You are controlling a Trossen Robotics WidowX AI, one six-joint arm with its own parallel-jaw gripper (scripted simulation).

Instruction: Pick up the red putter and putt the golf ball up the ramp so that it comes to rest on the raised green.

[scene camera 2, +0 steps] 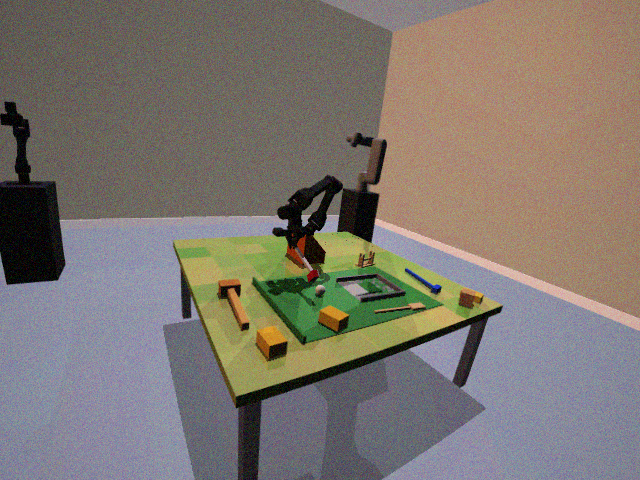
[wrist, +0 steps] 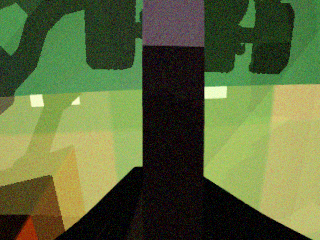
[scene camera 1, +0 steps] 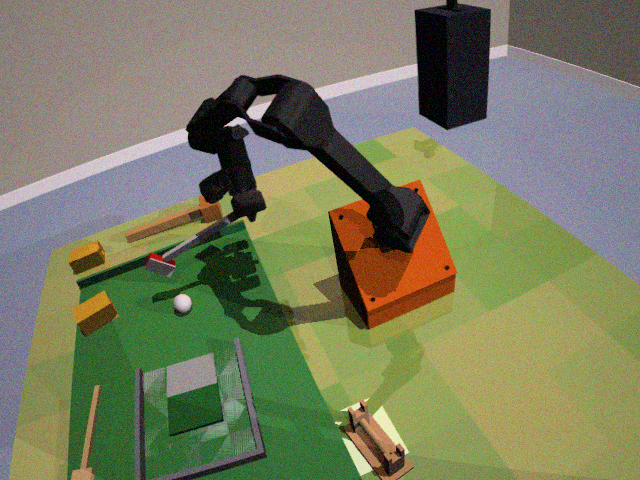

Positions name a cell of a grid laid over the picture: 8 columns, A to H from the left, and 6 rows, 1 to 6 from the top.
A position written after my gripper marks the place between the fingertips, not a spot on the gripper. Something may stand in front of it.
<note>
My gripper (scene camera 1: D3) holds a red putter. Also in view: a wooden mallet (scene camera 1: C3) and a dark green mat (scene camera 1: C4).
My gripper also shows in the wrist view (wrist: E5). The dark green mat is seen too in scene camera 2 (scene camera 2: D4) and in the wrist view (wrist: B2). The wrist view misses the wooden mallet: it is out of frame.
</note>
